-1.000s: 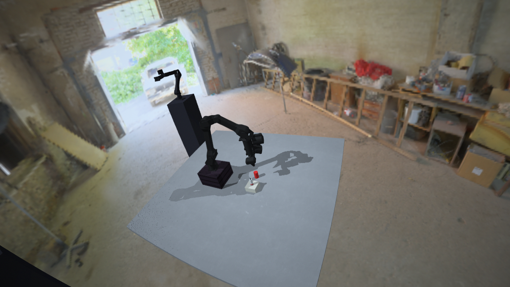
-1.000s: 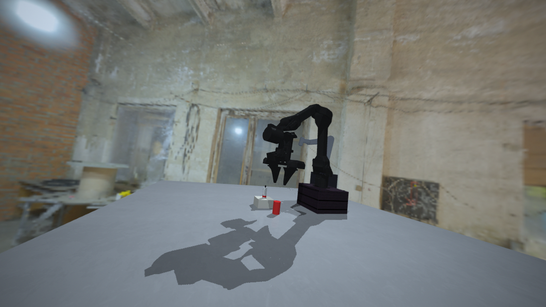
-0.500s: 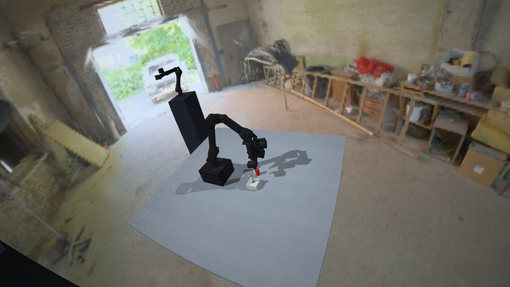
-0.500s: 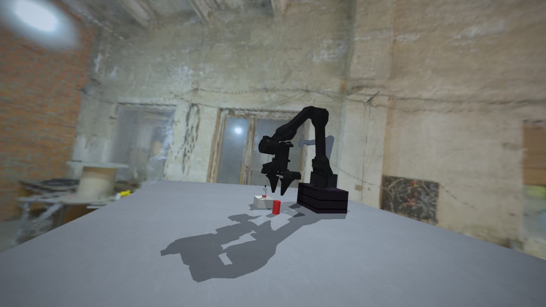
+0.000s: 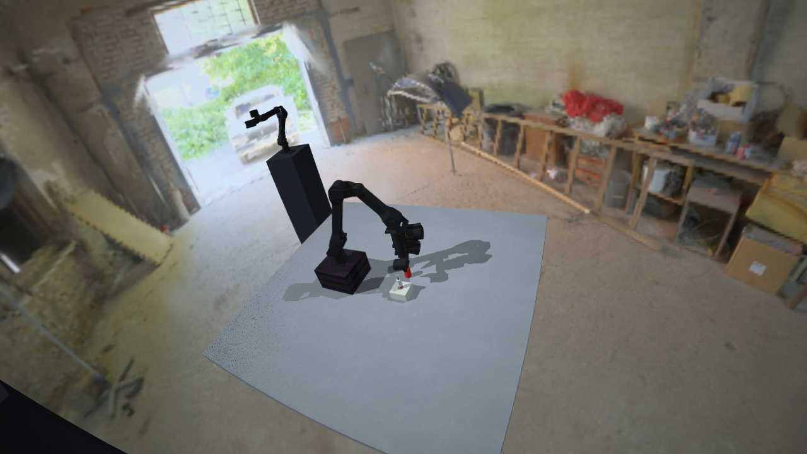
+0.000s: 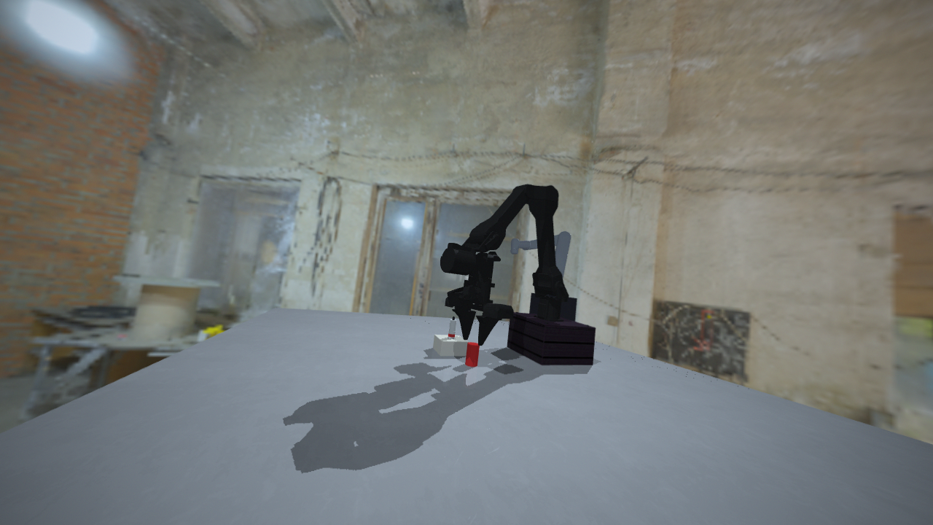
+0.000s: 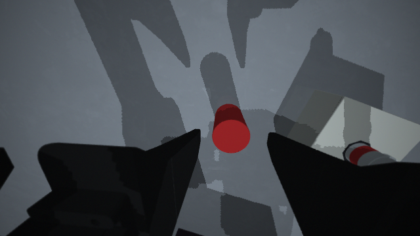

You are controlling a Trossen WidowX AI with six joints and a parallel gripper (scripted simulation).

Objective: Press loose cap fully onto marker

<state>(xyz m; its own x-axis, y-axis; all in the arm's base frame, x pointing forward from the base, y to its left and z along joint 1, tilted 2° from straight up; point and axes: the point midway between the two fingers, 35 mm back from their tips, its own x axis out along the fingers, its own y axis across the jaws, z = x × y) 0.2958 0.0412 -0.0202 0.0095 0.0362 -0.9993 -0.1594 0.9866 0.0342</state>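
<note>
My gripper tip is 3 cm above the marker cap. Also, from my gripper tip: holder block: 11 cm to the right, 3 cm below.
</note>
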